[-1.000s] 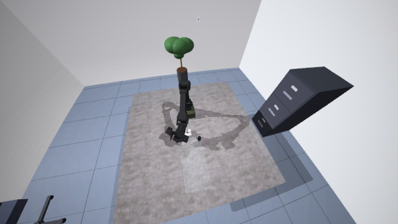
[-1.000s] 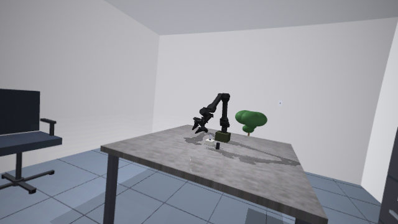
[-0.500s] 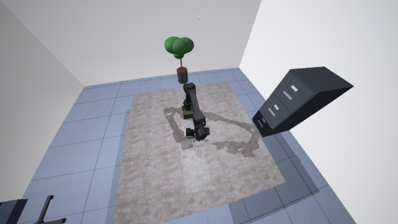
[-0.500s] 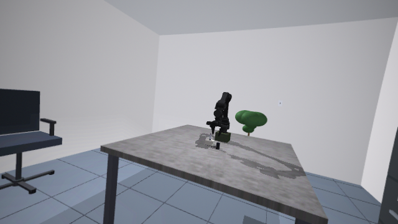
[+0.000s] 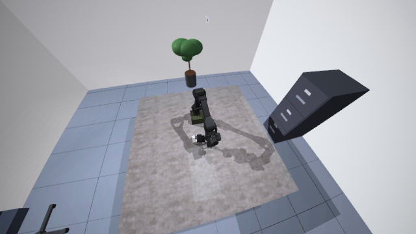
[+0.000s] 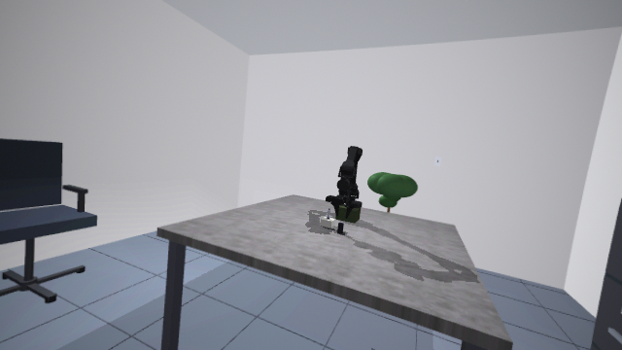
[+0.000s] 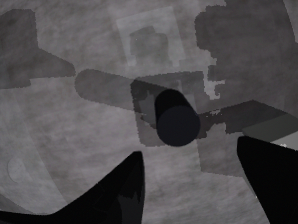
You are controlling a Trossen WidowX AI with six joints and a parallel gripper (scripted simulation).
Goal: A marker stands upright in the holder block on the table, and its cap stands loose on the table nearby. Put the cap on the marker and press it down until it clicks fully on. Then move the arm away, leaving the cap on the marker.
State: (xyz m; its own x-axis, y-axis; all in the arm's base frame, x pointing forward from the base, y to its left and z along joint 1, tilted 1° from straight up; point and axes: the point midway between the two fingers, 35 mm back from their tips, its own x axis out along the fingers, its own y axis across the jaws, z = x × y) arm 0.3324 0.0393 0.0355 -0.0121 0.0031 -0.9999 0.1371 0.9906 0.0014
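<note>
Now: the marker cap 60 mm below my gripper tip. The rest, counted from my gripper tip: white holder block 100 mm to the right, 80 mm behind, 60 mm below.
</note>
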